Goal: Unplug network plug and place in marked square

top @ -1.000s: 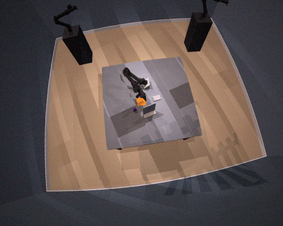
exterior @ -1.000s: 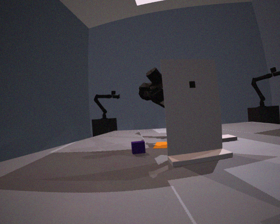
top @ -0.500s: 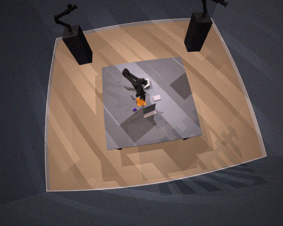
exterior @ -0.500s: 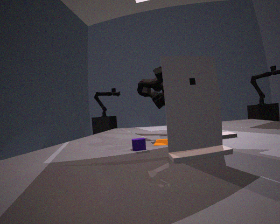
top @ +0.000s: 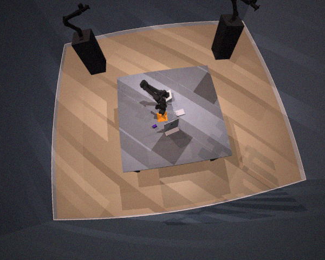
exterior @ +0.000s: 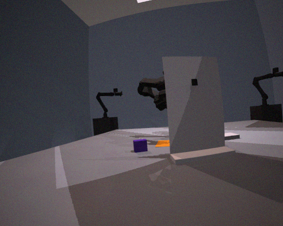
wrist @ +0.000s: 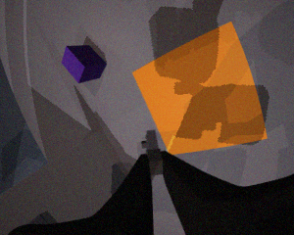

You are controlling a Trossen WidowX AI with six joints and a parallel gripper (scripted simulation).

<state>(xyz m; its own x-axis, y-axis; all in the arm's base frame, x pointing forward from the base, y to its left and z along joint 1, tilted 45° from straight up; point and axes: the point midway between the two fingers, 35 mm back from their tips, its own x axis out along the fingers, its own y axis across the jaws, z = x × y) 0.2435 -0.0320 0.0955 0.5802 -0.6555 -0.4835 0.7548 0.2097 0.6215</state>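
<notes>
Right now my gripper tip is 10 cm short of the purple cube, 11 cm to the left of it and 7 cm above it. Round my gripper tip: flat pale tile: 3 cm behind, 21 cm to the left, 8 cm below; upright panel: 17 cm ahead, 8 cm to the left, 4 cm above.
</notes>
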